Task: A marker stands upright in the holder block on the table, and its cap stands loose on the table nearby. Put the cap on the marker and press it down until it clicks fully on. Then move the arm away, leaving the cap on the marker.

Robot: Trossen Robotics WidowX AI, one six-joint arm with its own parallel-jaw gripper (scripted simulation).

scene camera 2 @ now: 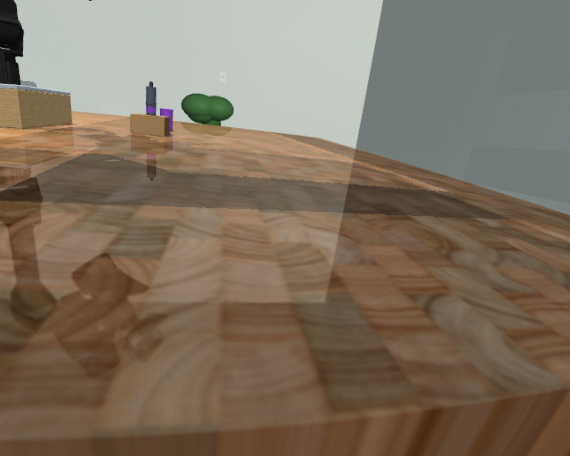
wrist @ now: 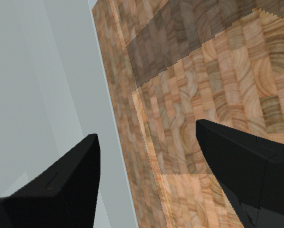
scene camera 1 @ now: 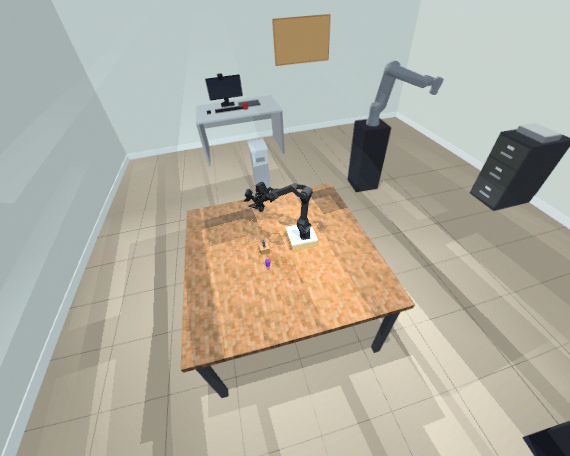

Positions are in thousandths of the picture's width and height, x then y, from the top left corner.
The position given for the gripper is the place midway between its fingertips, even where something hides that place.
In view: the gripper (wrist: 519,590) and a holder block (scene camera 2: 250,273).
